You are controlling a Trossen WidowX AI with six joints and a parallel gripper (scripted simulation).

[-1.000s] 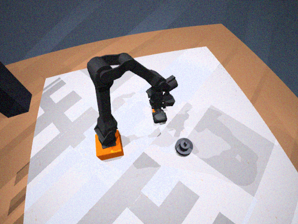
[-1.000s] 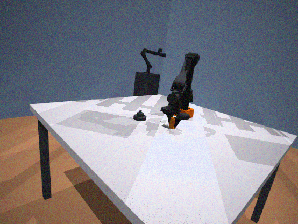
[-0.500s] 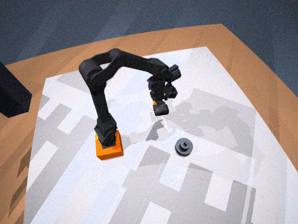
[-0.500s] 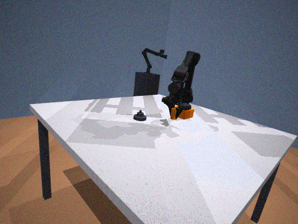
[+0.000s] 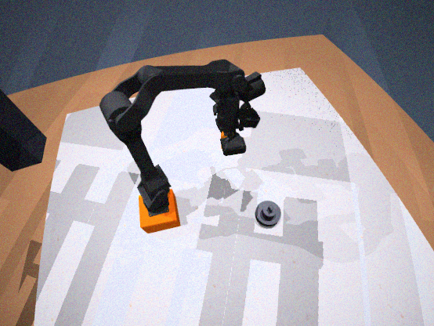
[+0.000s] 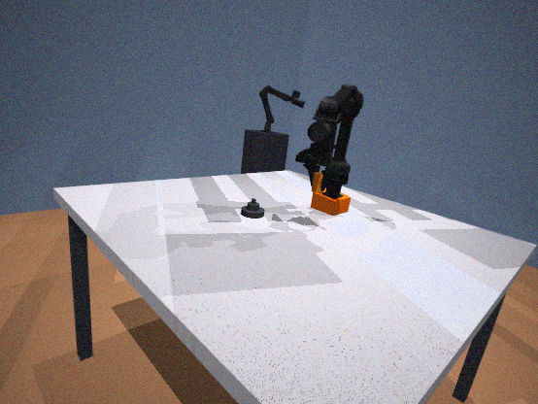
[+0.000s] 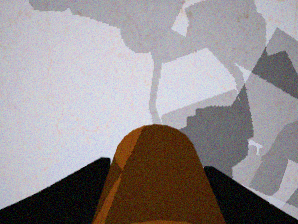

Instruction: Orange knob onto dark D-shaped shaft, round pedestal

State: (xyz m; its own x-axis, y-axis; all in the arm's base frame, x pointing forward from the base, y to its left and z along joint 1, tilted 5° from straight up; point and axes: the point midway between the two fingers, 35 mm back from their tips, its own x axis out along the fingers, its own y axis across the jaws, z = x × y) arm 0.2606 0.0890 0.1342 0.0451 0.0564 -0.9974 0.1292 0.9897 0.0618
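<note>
Now: the dark round pedestal 70 mm ahead of my gripper tip, 210 mm to the right of it and 110 mm below it. Also, from my gripper tip: orange knob (20 mm above).
</note>
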